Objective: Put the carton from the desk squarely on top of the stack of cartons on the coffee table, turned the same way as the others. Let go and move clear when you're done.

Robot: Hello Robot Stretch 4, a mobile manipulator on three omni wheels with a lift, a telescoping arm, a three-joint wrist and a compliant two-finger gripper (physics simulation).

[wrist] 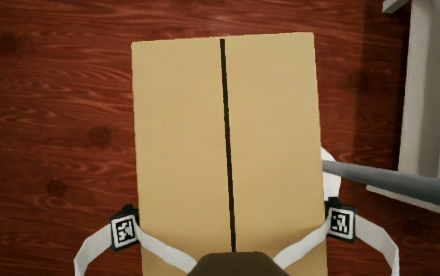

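Places are measured from the robot's base along level axes (x back, y right, z up), in millimetres.
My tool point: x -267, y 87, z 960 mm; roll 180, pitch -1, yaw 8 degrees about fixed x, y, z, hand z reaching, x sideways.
Behind a point stands the place of what it marks.
The carton [180, 125] {y 153, x -307, z 1020 mm}, tan with a dark stripe running lengthwise down its top face, fills the middle of the wrist view. Its far edge is near the top of the view and its near end is hidden behind the gripper's body. My gripper [233, 220] {y 87, x -267, z 960 mm} is shut on the carton, with one fingertip pressed to its left side and one to its right side. The carton is held above the reddish wooden floor [65, 100] {y 269, x -1035, z -27 mm} and is nearly in line with the view. The desk, the coffee table and the stack of cartons cannot be made out in this view.
A pale grey piece of furniture [422, 90] {y 445, x 536, z 123 mm} stands along the right edge of the view. A grey pole [385, 179] runs in from the right edge to a white rounded part [331, 175] {y 61, x 154, z 186 mm}, partly hidden behind the carton's right side.
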